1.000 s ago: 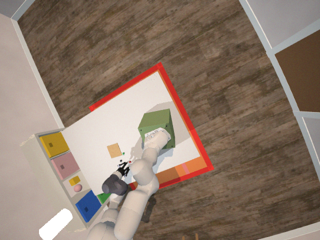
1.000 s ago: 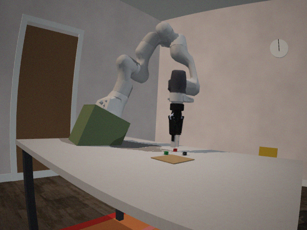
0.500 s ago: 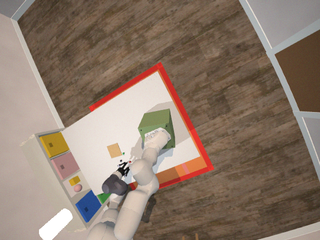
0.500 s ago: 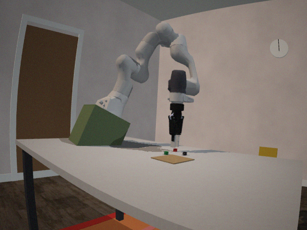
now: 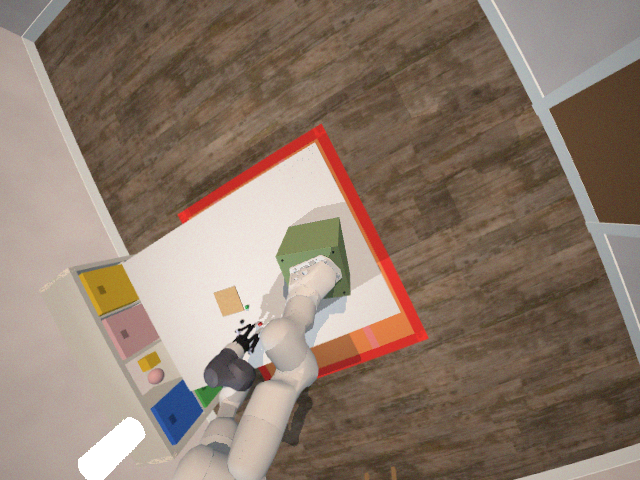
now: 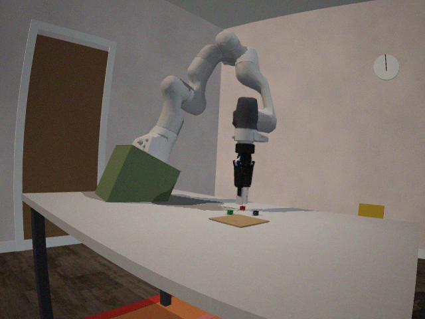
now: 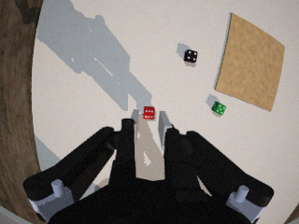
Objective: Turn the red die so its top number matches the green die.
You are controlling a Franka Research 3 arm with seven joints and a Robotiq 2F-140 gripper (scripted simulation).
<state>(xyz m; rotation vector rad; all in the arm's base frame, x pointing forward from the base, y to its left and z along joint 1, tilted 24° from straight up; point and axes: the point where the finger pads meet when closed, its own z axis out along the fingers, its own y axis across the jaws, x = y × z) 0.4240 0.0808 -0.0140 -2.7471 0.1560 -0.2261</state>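
Now: the red die 10 mm ahead of my hand and 50 mm below it. Also, from my hand: green die (10 mm ahead, 110 mm to the right, 50 mm below); then tan mat (90 mm ahead, 190 mm to the right, 50 mm below); then black die (90 mm ahead, 60 mm to the right, 50 mm below).
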